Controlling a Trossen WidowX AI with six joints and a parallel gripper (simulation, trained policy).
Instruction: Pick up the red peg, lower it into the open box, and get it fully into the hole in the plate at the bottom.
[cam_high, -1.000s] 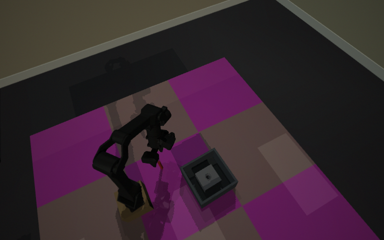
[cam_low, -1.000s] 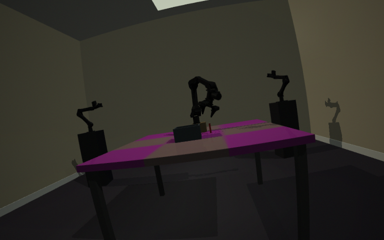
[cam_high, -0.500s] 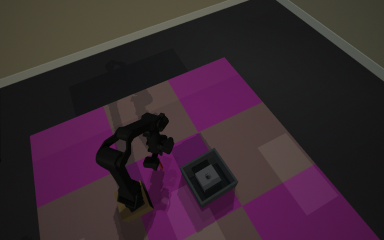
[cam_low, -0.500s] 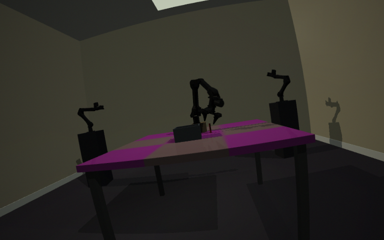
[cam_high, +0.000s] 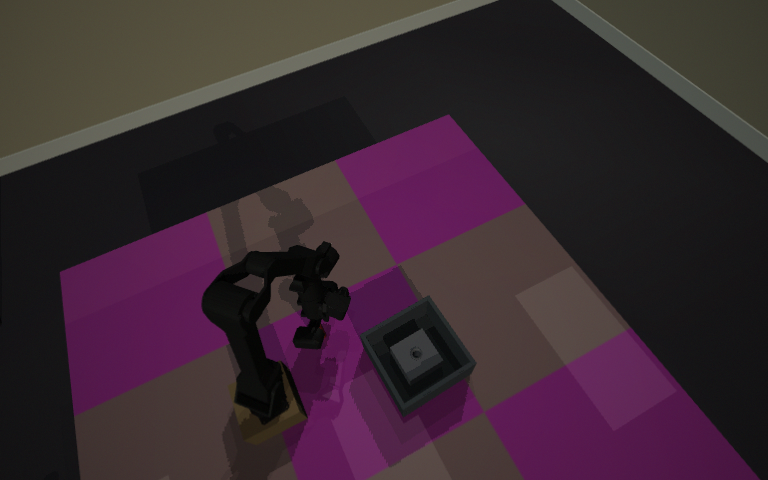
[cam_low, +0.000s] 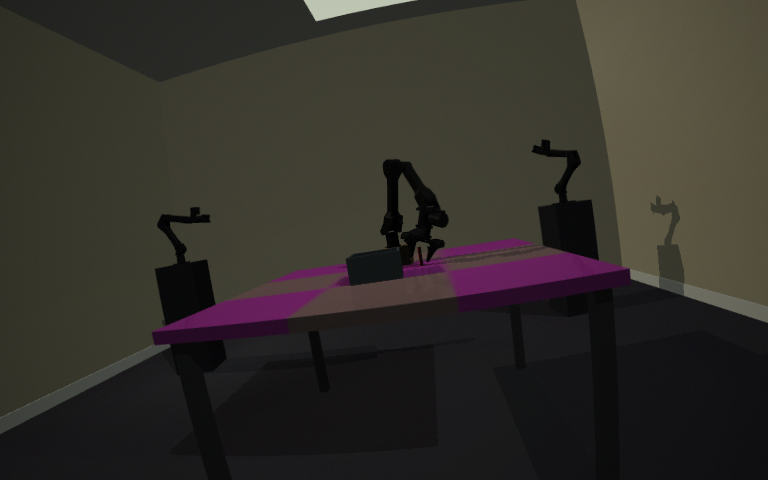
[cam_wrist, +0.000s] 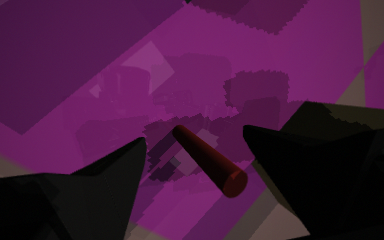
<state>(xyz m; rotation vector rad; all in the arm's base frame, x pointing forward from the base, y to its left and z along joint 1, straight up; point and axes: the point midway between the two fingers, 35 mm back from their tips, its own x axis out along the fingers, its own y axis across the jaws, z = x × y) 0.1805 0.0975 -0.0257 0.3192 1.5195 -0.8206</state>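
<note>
Right now my gripper tip is 1 cm to the right of the red peg and 1 cm below it. Also, from my gripper tip: grey plate (15 cm ahead, 18 cm to the right, 2 cm above); then dark box (15 cm ahead, 18 cm to the right).
</note>
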